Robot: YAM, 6 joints.
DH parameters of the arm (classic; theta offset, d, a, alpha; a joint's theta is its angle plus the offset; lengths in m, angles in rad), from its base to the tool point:
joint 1: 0 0.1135 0.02 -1.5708
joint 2: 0 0 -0.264 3.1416
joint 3: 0.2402 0 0.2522 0
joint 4: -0.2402 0 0.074 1.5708
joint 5: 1.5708 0 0 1.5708
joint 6: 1.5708 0.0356 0 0
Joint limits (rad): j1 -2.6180..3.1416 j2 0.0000..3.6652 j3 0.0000..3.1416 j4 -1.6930..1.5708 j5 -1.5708..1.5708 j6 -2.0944..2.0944
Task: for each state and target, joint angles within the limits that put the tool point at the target. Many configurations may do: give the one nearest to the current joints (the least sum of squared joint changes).
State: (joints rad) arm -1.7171 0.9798 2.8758 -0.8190 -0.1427 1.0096
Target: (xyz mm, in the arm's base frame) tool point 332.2 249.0 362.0
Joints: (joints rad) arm -2.4802 0.2535 2.7932 -1.5134 -0.2133 1.0096
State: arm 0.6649 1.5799 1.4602 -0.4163 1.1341 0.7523
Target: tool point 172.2 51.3 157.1
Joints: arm 0.4713 1.3308 0.5754 -0.8153 1.1490 0.7523
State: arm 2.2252 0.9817 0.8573 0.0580 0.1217 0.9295
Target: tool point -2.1 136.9 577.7
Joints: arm 1.6495 0.9769 1.4833 0.2453 0.2458 0.9295
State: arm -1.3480 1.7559 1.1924 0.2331 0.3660 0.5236
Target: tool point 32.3 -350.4 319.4
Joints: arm -1.4403 1.4841 1.0961 0.2003 0.3914 0.5236
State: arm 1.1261 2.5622 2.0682 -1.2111 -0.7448 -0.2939
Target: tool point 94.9 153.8 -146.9
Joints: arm 0.8994 3.1563 1.3367 -1.2797 -0.6444 -0.2939
